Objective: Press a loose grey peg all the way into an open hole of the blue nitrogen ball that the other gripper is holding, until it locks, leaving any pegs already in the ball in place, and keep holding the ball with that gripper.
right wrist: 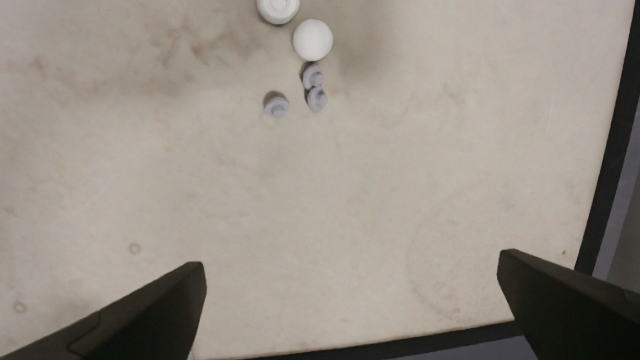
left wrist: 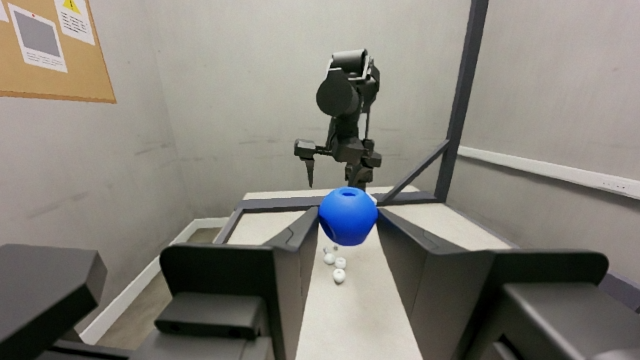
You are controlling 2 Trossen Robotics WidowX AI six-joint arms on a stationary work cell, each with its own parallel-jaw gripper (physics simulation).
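Observation:
The blue ball is held up between the fingertips of my left gripper, which is shut on it. An open hole faces up on its top and another opening shows at its lower left. Three loose grey pegs lie on the table in the right wrist view: one peg apart, and two pegs, one touching the other. My right gripper is wide open and empty, above the table; the pegs lie beyond its fingertips, toward the top of the right wrist view.
A white ball-like piece touches the upper grey peg, with another white piece beside it. A third white piece shows in the left wrist view. A dark frame edge borders the table. A dark post stands behind.

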